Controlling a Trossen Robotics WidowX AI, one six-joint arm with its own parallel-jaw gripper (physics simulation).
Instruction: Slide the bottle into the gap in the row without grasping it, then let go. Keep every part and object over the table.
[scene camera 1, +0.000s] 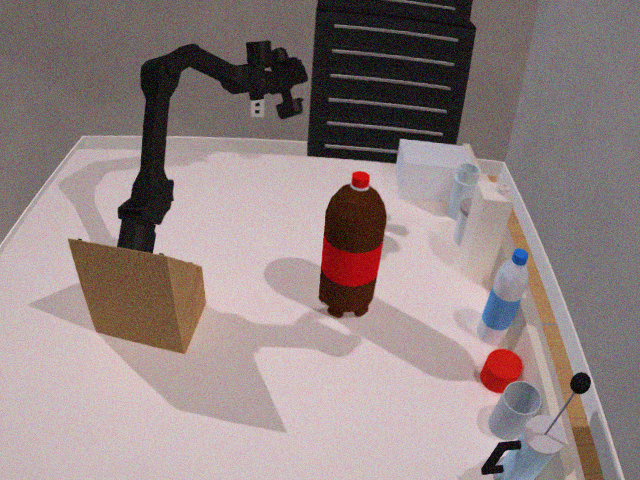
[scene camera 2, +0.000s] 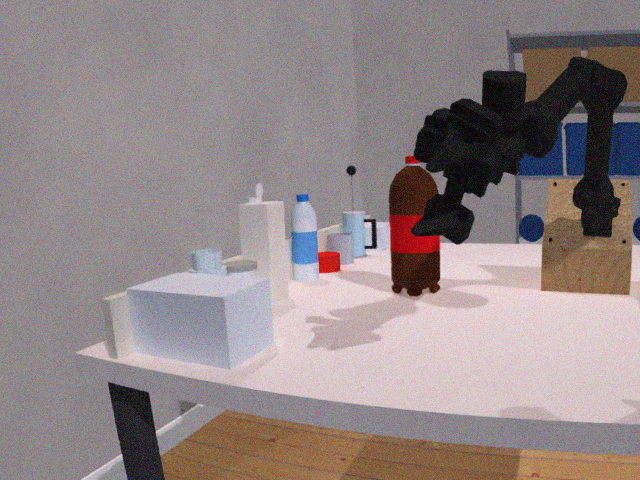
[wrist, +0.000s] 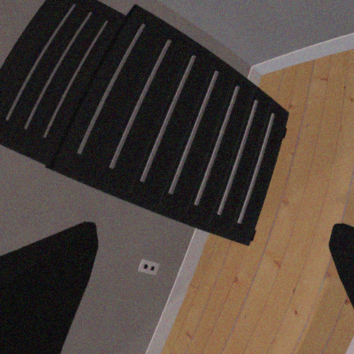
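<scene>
My gripper is in scene camera 2 (scene camera 2: 421, 203), and that same camera shows me a white carton (scene camera 2: 262, 227). A brown bottle appears there as well (scene camera 2: 415, 260), and scene camera 1 shows the brown bottle too (scene camera 1: 355, 219). I find a blue-capped bottle (scene camera 1: 511, 280) that is also visible at (scene camera 2: 303, 218), though in the wrist view it is out of frame. A white box (scene camera 2: 220, 321) is there for me to see, and scene camera 1 has the white box as well (scene camera 1: 425, 171). Scene camera 1 gives me a grey cup (scene camera 1: 520, 401) and a red tin (scene camera 1: 502, 367). In the wrist view the red tin is out of frame.
</scene>
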